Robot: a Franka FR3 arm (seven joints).
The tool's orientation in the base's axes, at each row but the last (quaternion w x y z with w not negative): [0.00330, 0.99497, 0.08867, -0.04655]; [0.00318, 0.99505, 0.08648, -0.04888]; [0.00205, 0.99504, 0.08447, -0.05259]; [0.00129, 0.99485, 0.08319, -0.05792]
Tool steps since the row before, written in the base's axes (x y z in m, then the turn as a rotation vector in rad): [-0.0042, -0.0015, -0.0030, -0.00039, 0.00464, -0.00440]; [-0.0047, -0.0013, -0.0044, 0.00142, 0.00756, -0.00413]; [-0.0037, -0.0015, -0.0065, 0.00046, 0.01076, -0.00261]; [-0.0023, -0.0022, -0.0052, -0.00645, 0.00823, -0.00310]
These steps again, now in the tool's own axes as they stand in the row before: [-0.0041, 0.0007, 0.0034, 0.00085, -0.00463, 0.00435]; [-0.0044, 0.0005, 0.0049, 0.00309, -0.00719, 0.00386]; [-0.0032, 0.0009, 0.0069, 0.00253, -0.01052, 0.00241]; [-0.0020, 0.0018, 0.0055, -0.00460, -0.00916, 0.00372]
